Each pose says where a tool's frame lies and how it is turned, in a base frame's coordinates. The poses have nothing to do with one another.
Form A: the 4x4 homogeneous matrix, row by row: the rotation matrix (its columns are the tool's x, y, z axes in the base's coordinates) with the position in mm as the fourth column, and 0 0 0 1 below. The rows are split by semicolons.
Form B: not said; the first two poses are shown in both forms.
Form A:
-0.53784 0.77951 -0.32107 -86.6; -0.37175 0.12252 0.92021 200.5; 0.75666 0.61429 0.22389 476.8; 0 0 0 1
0.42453 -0.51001 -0.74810 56.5; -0.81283 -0.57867 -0.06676 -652.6; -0.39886 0.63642 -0.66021 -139.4; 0 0 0 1
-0.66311 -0.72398 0.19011 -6.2; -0.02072 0.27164 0.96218 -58.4; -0.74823 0.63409 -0.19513 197.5; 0 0 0 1
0.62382 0.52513 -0.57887 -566.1; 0.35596 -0.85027 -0.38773 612.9; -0.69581 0.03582 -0.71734 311.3; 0 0 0 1
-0.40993 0.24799 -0.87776 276.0; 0.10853 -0.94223 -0.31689 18.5; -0.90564 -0.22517 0.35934 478.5; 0 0 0 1
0.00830 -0.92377 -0.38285 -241.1; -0.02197 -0.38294 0.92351 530.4; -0.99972 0.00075 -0.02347 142.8; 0 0 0 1
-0.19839 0.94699 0.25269 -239.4; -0.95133 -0.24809 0.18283 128.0; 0.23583 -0.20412 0.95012 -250.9; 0 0 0 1
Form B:
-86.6 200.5 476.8 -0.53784 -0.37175 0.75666 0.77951 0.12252 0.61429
56.5 -652.6 -139.4 0.42453 -0.81283 -0.39886 -0.51001 -0.57867 0.63642
-6.2 -58.4 197.5 -0.66311 -0.02072 -0.74823 -0.72398 0.27164 0.63409
-566.1 612.9 311.3 0.62382 0.35596 -0.69581 0.52513 -0.85027 0.03582
276.0 18.5 478.5 -0.40993 0.10853 -0.90564 0.24799 -0.94223 -0.22517
-241.1 530.4 142.8 0.00830 -0.02197 -0.99972 -0.92377 -0.38294 0.00075
-239.4 128.0 -250.9 -0.19839 -0.95133 0.23583 0.94699 -0.24809 -0.20412

